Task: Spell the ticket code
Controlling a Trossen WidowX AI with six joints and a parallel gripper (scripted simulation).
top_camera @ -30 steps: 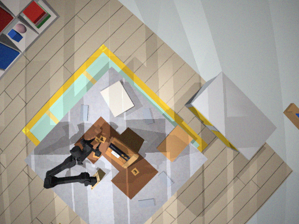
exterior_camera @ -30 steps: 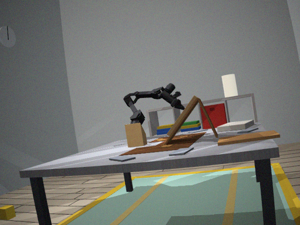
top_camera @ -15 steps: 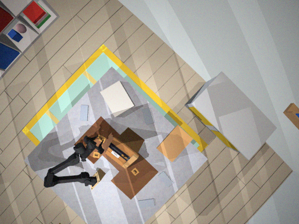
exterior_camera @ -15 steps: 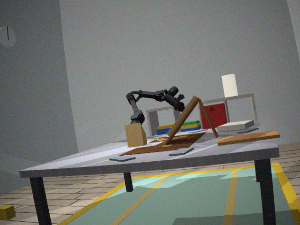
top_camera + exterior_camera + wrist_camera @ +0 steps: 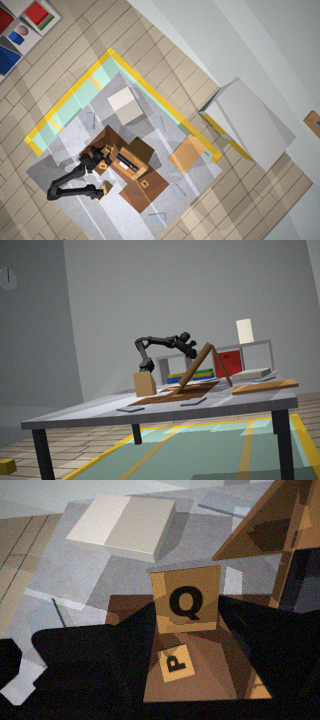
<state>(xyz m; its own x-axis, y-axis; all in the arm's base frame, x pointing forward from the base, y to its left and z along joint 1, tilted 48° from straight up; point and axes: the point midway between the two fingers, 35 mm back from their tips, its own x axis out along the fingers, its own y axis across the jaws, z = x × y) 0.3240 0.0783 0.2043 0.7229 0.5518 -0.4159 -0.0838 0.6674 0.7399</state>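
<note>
Right now the white ticket is 18 cm to the right of my gripper tip, 7 cm below it and 4 cm behind it. The rest, counted from my gripper tip: white block: 32 cm ahead, 16 cm to the left, 15 cm below; letter tile: right at my gripper tip; brown mat: 21 cm to the right, 17 cm below, 15 cm behind.
</note>
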